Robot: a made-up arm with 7 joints.
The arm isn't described. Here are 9 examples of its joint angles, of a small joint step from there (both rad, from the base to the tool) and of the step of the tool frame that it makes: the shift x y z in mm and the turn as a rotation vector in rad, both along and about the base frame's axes.
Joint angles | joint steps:
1: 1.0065 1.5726 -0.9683 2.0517 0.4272 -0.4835 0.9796 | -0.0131 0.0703 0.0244 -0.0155 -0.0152 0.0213 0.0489
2: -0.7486 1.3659 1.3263 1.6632 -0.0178 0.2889 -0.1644 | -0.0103 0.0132 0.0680 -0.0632 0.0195 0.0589 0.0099
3: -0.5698 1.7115 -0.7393 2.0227 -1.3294 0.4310 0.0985 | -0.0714 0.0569 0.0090 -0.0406 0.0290 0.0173 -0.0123
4: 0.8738 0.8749 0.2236 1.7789 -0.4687 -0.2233 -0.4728 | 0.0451 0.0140 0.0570 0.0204 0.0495 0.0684 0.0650
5: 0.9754 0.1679 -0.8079 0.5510 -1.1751 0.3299 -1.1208 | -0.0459 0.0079 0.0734 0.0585 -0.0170 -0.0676 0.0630
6: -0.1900 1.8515 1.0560 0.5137 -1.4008 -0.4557 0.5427 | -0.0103 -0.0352 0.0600 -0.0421 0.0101 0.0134 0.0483
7: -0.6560 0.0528 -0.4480 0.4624 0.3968 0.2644 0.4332 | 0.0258 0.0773 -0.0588 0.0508 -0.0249 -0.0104 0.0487
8: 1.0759 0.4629 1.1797 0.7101 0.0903 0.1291 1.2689 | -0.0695 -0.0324 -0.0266 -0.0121 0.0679 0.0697 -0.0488
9: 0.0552 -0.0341 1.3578 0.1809 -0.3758 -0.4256 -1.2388 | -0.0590 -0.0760 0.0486 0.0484 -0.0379 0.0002 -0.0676
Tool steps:
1: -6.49 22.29 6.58 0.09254 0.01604 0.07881
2: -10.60 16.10 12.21 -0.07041 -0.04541 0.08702
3: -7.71 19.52 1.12 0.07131 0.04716 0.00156
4: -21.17 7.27 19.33 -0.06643 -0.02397 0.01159
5: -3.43 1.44 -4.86 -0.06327 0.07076 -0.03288
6: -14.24 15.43 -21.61 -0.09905 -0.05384 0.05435
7: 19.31 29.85 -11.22 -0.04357 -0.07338 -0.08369
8: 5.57 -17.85 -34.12 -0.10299 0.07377 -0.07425
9: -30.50 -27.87 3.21 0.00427 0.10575 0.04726
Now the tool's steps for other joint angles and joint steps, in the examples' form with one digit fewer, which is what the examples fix.
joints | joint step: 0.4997 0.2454 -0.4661 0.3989 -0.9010 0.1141 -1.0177 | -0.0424 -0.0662 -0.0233 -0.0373 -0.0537 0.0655 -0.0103
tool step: -21.9 -31.3 -21.7 0.0494 0.0792 -0.0263
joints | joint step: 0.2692 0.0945 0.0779 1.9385 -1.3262 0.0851 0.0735 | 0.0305 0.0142 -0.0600 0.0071 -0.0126 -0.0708 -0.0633
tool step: 2.4 -15.2 12.1 0.0819 -0.1030 -0.0932
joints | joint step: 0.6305 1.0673 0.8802 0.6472 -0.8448 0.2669 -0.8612 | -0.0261 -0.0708 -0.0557 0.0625 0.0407 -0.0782 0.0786
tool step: 24.9 -12.7 -15.5 0.0018 0.0265 -0.1861
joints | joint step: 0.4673 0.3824 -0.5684 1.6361 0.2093 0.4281 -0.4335 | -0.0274 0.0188 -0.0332 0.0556 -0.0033 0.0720 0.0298
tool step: -14.0 -6.5 -3.7 0.0453 0.0664 -0.0501
